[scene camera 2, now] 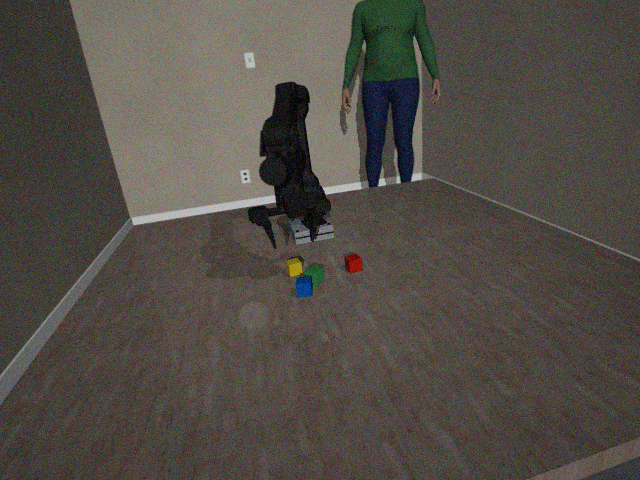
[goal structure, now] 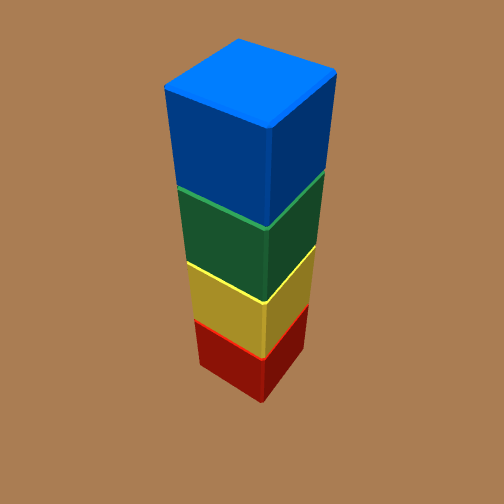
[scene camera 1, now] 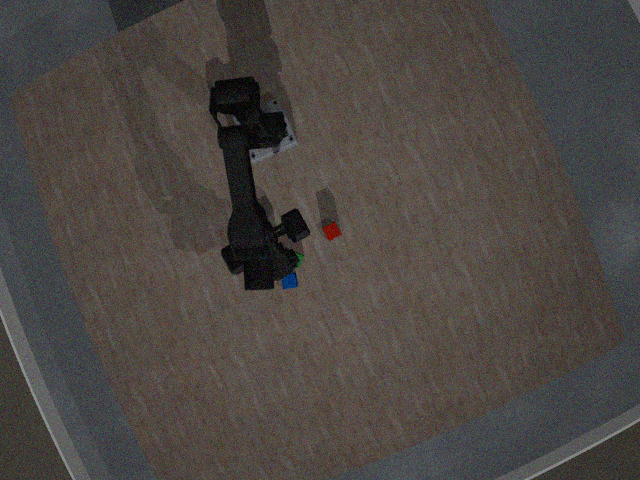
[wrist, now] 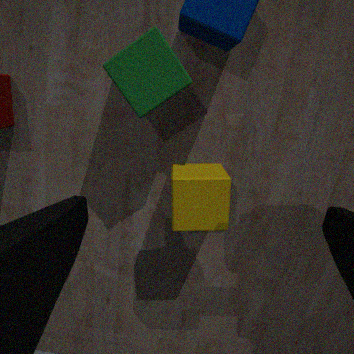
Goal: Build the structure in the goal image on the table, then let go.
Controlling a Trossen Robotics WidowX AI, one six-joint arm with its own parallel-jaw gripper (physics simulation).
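A yellow cube (scene camera 2: 294,267) (wrist: 201,201) lies on the table and is hidden under the arm in scene camera 1. My gripper (scene camera 2: 294,244) (wrist: 208,213) is wide open and empty, above the yellow cube, which shows between the two fingertips in the wrist view. A green cube (scene camera 1: 299,259) (scene camera 2: 314,275) (wrist: 148,72) lies close by, turned at an angle. A blue cube (scene camera 1: 290,281) (scene camera 2: 304,286) (wrist: 217,21) lies near the green one, on its side away from the robot base. A red cube (scene camera 1: 331,230) (scene camera 2: 354,263) (wrist: 5,101) lies apart from the others.
The robot's grey base plate (scene camera 1: 273,150) (scene camera 2: 314,237) stands behind the cubes. A person in a green top (scene camera 2: 390,46) stands by the back wall. The arm's shadow falls across the table beside the yellow cube.
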